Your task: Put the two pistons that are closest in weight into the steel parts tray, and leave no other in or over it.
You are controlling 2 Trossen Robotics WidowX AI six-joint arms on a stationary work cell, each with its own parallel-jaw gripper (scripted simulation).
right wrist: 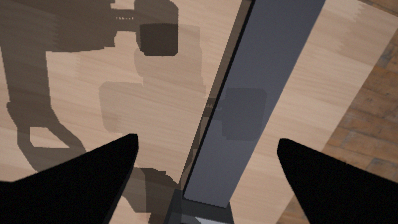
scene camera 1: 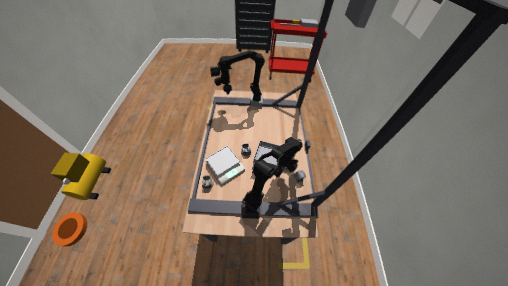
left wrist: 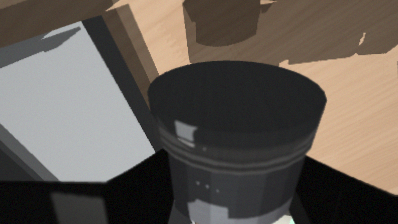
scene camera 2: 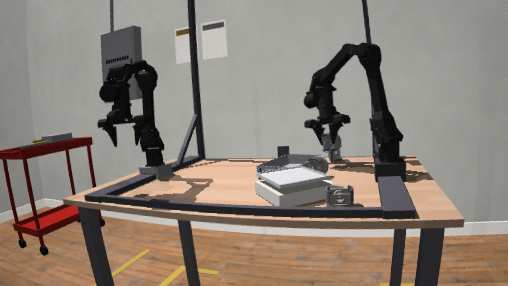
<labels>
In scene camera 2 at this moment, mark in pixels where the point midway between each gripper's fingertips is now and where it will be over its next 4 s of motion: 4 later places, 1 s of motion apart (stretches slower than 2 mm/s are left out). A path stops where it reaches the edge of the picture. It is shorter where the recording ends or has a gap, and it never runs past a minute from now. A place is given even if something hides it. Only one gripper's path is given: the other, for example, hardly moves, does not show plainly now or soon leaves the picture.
My left gripper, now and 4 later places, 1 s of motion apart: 327, 144; 323, 140; 316, 139; 311, 137; 310, 138
</labels>
